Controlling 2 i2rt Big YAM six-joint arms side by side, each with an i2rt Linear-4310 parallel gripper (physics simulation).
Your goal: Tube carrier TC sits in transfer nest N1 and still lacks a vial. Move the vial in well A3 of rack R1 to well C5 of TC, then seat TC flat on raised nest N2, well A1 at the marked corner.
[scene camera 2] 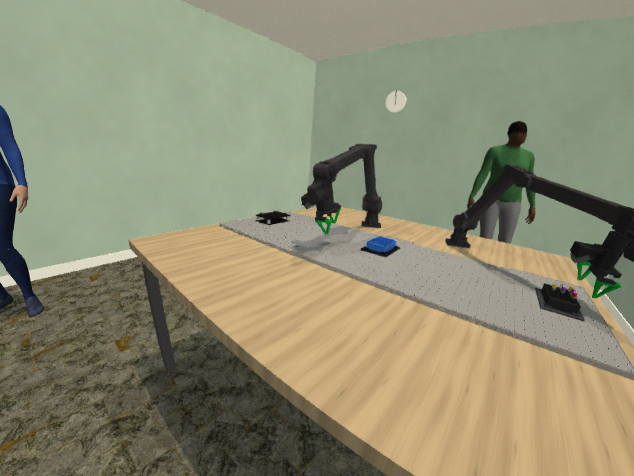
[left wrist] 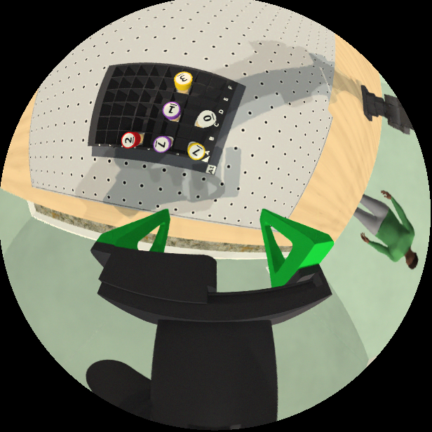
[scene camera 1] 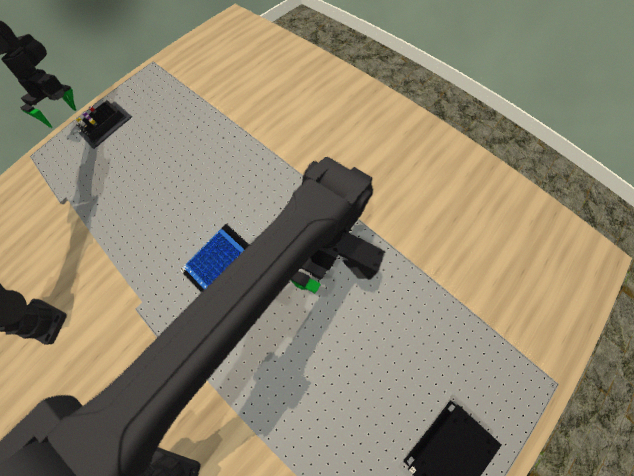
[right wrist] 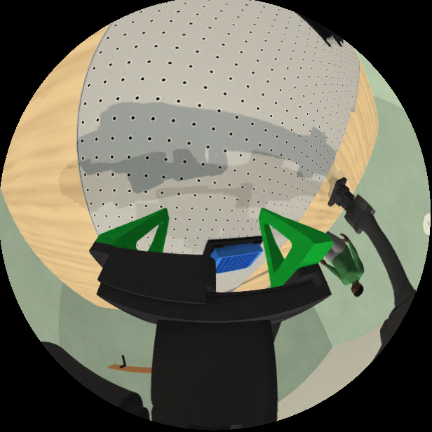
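Black rack R1 (scene camera 1: 108,115) (scene camera 2: 560,299) (left wrist: 120,107) holds several capped vials. In the left wrist view, a purple-capped vial (left wrist: 162,144) stands in its A row, between a yellow-capped vial (left wrist: 196,150) by the A1 mark and a red-capped vial (left wrist: 130,140). My left gripper (scene camera 1: 63,118) (scene camera 2: 589,287) (left wrist: 214,213) is open and empty, above and beside the rack's vial end. Blue carrier TC (scene camera 1: 212,258) (scene camera 2: 381,243) (right wrist: 237,258) sits in black nest N1 (scene camera 1: 235,234); its wells are too small to read. My right gripper (scene camera 2: 329,226) (right wrist: 213,212) is open and empty above the pegboard. Black nest N2 (scene camera 1: 460,440) (scene camera 2: 272,217) holds no carrier.
The perforated grey board (scene camera 1: 174,169) (scene camera 2: 450,292) carries the rack and both nests on a wooden table (scene camera 1: 409,153) (scene camera 2: 307,317). In scene camera 1 my right arm (scene camera 1: 220,312) crosses over part of TC. A purple vial, a white vial and another yellow vial stand elsewhere in the rack.
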